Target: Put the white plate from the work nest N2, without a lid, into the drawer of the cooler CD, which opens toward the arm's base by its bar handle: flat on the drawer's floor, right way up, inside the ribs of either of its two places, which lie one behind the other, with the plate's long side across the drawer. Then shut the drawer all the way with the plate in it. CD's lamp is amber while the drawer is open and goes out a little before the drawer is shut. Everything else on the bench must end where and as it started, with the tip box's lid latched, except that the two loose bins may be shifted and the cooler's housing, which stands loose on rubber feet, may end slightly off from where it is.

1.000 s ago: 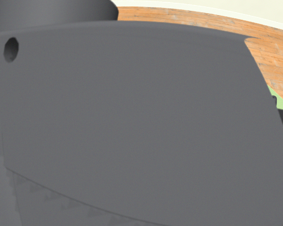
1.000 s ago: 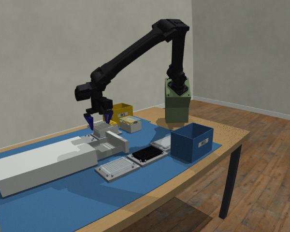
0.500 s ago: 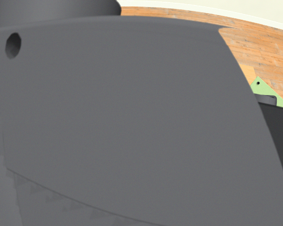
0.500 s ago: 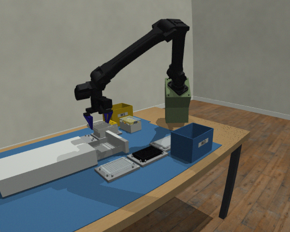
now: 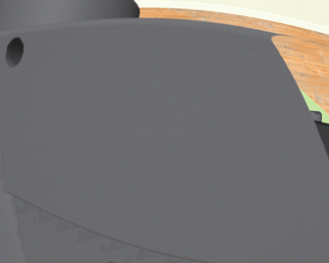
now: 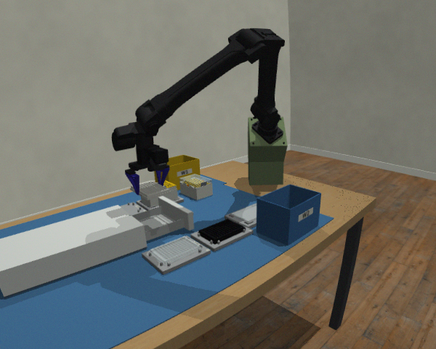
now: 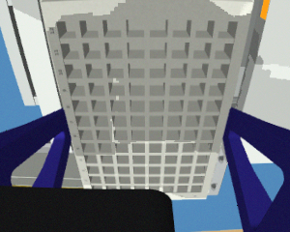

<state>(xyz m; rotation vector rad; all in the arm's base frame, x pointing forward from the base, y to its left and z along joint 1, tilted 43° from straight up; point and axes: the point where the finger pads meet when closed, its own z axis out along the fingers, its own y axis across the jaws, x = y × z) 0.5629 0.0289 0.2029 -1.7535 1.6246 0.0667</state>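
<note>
The drawer is 120 mm below my hand, 40 mm ahead of it and 10 mm to the left of it. The rest, counted from my hand: clear-lidded plate (190 mm to the left, 130 mm below, 10 mm behind); white plate (right at my hand); cooler CD (160 mm ahead, 120 mm below, 40 mm to the left).
</note>
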